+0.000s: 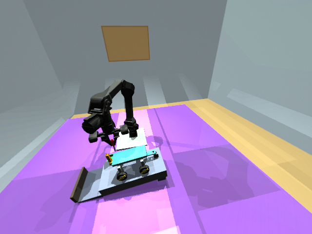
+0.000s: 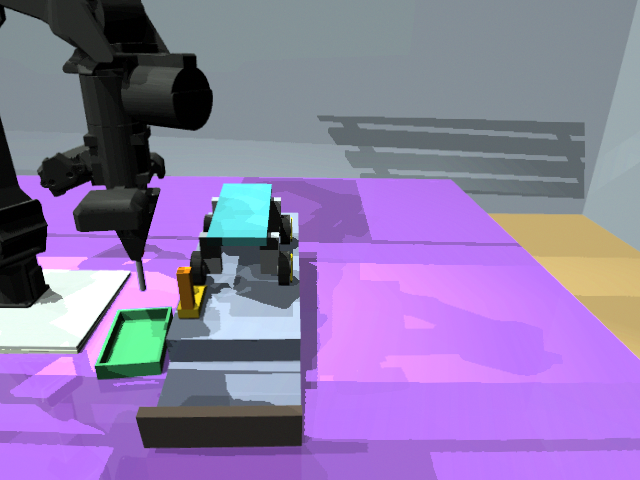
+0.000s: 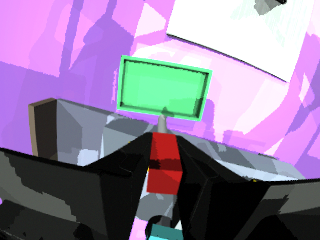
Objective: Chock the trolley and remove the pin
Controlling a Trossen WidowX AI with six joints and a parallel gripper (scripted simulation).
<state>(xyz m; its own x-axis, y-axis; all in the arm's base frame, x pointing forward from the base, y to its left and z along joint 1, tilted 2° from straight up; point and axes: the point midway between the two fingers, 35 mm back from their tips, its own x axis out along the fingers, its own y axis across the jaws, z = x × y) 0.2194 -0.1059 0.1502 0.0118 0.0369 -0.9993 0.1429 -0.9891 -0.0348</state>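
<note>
The yellow chock lies 6 cm ahead of my gripper tip and 5 cm below it. Also, from my gripper tip: grey ramp: 11 cm ahead, 10 cm to the left, 8 cm below; trolley: 11 cm ahead, 10 cm to the left, 2 cm below; red-headed stop pin: right at my gripper tip.
</note>
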